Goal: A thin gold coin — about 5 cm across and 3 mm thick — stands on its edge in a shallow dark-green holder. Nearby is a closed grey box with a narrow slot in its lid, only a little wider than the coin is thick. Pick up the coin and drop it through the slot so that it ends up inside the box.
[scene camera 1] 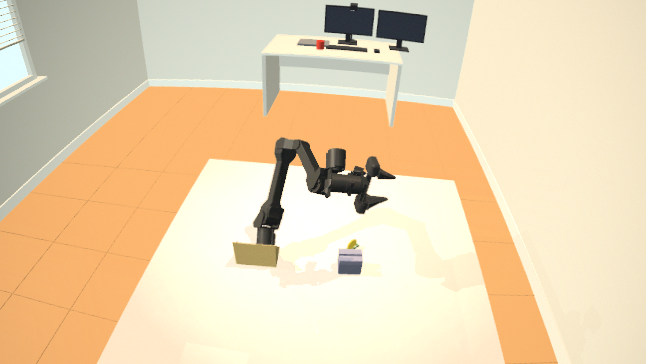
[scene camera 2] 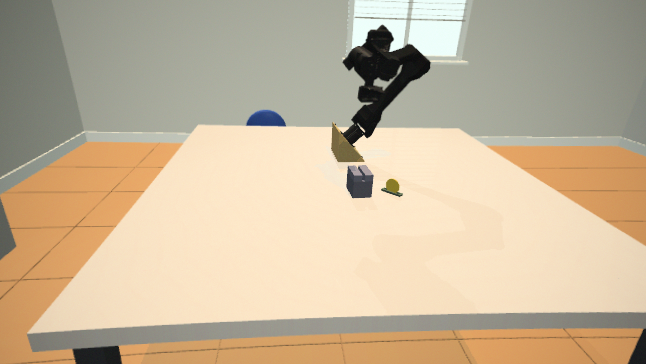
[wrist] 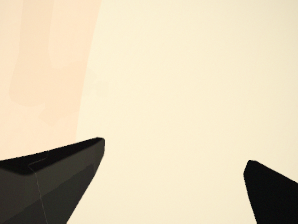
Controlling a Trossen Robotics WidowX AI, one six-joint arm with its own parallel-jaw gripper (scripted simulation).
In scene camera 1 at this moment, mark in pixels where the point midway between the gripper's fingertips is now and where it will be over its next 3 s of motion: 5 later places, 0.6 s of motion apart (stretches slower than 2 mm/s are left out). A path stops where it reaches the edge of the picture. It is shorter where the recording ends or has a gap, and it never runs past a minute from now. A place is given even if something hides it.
My gripper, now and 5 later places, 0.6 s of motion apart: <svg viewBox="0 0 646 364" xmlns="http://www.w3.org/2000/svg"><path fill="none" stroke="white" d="M391 188L396 216L376 232L356 229L353 237L353 243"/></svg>
